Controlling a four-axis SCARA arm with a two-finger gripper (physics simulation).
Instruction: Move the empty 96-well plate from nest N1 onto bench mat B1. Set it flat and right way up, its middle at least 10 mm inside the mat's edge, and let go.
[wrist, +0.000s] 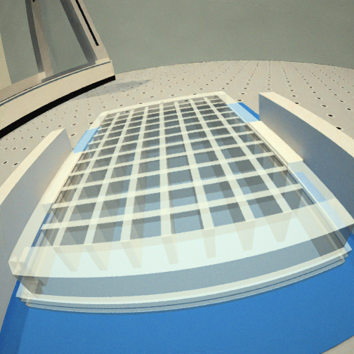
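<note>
The clear 96-well plate (175, 287) fills the middle of the wrist view, right way up and looking level, with its open well grid on top. My gripper (162, 124) is shut on it, with one finger along each long side. The blue bench mat B1 (175, 332) lies under the plate. It shows in front of the plate's near edge, through its clear walls, and in small parts at both sides. Whether the plate's underside touches the mat or hangs a little above it, I cannot tell. Nest N1 is not identifiable in this view.
The pale bench top (200, 75) with rows of small holes stretches behind the plate. A cream-framed device (60, 87) with a dark lower edge and slanted posts stands at the upper left. A grey-green wall is behind.
</note>
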